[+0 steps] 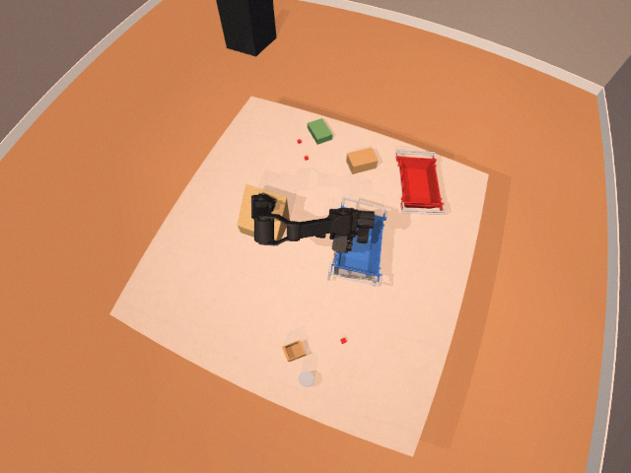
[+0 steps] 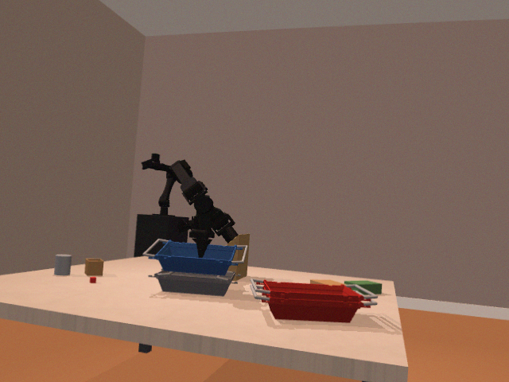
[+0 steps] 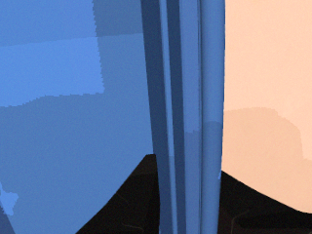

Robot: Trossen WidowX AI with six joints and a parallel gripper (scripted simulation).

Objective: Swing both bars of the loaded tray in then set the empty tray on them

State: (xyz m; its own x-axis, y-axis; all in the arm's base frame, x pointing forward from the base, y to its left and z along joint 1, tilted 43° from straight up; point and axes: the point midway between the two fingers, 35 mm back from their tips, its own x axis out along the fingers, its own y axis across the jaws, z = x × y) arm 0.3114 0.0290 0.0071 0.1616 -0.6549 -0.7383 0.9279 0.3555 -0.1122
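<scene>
Right now the blue tray is 7 cm ahead of my gripper tip, 2 cm to the left of it and 2 cm above it. Round my gripper tip: orange block (11 cm behind, 43 cm to the left, 7 cm below); then brown box (4 cm ahead, 43 cm to the right, 9 cm below); then red cube (18 cm ahead, 31 cm to the right, 9 cm below).
</scene>
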